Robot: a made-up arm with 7 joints. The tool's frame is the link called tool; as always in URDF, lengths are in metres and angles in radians. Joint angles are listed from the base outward. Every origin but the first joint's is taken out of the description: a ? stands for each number. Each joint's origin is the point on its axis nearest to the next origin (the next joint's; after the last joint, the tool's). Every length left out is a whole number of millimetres.
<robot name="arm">
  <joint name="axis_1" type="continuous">
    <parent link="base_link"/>
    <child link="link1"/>
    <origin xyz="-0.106 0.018 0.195" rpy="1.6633 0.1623 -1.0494"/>
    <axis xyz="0 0 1"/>
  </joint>
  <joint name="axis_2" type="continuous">
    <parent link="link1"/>
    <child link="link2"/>
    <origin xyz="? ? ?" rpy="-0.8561 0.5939 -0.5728"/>
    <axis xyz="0 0 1"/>
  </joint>
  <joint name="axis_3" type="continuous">
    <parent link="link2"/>
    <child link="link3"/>
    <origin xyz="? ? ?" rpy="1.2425 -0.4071 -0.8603"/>
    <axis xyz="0 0 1"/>
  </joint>
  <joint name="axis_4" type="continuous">
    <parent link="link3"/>
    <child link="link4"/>
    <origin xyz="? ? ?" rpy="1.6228 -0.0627 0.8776"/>
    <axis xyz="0 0 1"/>
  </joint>
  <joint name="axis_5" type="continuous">
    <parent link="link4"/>
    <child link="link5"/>
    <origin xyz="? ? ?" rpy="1.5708 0 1.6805"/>
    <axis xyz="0 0 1"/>
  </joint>
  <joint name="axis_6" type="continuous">
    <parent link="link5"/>
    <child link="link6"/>
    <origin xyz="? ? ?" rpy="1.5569 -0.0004 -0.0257"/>
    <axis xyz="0 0 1"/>
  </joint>
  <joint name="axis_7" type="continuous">
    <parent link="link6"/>
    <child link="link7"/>
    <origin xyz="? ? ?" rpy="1.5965 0 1.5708"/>
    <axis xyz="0 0 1"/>
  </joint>
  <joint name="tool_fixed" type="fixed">
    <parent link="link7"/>
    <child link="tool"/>
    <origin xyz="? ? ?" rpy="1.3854 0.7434 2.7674"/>
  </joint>
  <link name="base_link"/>
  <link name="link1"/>
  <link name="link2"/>
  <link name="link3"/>
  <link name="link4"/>
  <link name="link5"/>
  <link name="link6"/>
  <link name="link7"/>
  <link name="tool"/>
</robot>
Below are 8 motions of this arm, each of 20 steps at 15 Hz.
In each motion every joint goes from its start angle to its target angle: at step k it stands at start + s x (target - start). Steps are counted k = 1, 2, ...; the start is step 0. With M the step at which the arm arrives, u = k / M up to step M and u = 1 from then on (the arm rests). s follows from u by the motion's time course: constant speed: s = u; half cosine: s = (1 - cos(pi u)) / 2; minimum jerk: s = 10 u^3 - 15 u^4 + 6 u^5.
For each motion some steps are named. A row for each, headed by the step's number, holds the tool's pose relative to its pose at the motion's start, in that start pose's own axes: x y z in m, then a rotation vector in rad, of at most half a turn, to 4 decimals.
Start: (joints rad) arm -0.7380 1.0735 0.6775 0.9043 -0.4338 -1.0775 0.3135
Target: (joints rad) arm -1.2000 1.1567 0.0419 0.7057 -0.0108 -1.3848 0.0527
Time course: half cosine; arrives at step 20
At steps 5, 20:
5: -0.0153 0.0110 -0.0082 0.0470 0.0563 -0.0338
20: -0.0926 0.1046 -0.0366 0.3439 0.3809 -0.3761

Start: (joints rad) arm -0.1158 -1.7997 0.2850 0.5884 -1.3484 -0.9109 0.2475
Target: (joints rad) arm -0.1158 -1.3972 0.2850 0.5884 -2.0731 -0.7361 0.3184
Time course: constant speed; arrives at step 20
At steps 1, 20:
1: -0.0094 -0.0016 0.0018 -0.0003 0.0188 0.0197
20: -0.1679 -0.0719 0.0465 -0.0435 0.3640 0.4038

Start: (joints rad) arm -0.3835 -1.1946 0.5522 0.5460 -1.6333 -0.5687 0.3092
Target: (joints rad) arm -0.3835 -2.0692 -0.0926 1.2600 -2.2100 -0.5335 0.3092
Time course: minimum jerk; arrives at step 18
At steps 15, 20:
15: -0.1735 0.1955 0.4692 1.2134 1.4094 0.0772
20: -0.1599 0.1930 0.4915 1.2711 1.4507 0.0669

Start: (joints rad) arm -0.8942 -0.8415 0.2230 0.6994 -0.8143 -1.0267 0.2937
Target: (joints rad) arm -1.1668 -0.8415 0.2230 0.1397 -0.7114 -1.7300 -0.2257
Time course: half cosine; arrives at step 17
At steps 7, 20:
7: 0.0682 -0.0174 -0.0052 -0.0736 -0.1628 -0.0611
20: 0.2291 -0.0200 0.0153 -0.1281 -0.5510 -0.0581

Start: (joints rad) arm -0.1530 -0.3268 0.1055 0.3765 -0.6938 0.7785 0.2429
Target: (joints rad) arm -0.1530 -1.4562 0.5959 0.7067 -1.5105 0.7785 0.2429
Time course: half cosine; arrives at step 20
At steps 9, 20:
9: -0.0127 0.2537 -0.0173 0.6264 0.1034 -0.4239
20: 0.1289 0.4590 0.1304 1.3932 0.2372 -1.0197

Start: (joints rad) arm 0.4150 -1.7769 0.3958 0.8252 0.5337 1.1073 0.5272
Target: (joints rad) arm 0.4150 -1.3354 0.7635 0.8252 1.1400 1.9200 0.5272
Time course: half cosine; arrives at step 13
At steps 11, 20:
11: -0.0209 -0.3536 0.3518 -0.9157 0.6358 0.7134
20: -0.0198 -0.3599 0.3784 -0.9457 0.7033 0.7523

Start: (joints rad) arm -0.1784 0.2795 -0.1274 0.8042 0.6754 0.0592 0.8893
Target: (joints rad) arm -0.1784 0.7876 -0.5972 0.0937 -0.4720 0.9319 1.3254
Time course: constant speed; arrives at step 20
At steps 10, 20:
10: 0.1765 0.0859 0.0419 0.1805 -0.4922 0.7511
20: 0.3085 0.2028 0.2567 0.0321 -1.3203 1.3506

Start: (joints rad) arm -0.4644 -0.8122 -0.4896 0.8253 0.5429 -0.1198 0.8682
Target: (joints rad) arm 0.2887 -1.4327 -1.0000 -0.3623 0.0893 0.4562 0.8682
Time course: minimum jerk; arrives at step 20
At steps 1, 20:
1: 0.0001 -0.0001 -0.0001 0.0005 -0.0005 0.0012
20: 0.1153 0.0894 0.0325 0.2527 -0.9673 0.7282

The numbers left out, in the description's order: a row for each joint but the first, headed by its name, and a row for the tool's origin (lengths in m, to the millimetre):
axis_2: 0.128 0.088 0
axis_3: 0.205 0.045 0
axis_4: -0.055 0.072 0
axis_5: 0.008 0.045 0
axis_6: -0.022 0.06 0
axis_7: -0.041 0.005 0
tool: -0.005 -0.343 0

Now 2 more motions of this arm.
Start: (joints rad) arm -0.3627 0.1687 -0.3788 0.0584 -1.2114 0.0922 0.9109
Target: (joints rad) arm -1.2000 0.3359 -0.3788 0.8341 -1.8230 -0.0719 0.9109
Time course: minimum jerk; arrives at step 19
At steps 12, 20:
12: 0.1188 0.2058 0.0209 0.8310 -0.2814 0.5600
20: 0.1018 0.2413 0.0733 1.1039 -0.3441 0.8482

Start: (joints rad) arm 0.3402 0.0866 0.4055 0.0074 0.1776 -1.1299 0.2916
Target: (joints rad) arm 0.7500 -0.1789 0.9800 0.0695 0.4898 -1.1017 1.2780
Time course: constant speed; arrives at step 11
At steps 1, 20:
1: -0.0004 -0.0453 0.0179 -0.1291 0.0108 0.0171
20: -0.0427 -0.2765 0.4122 -1.4093 0.1023 -0.1217

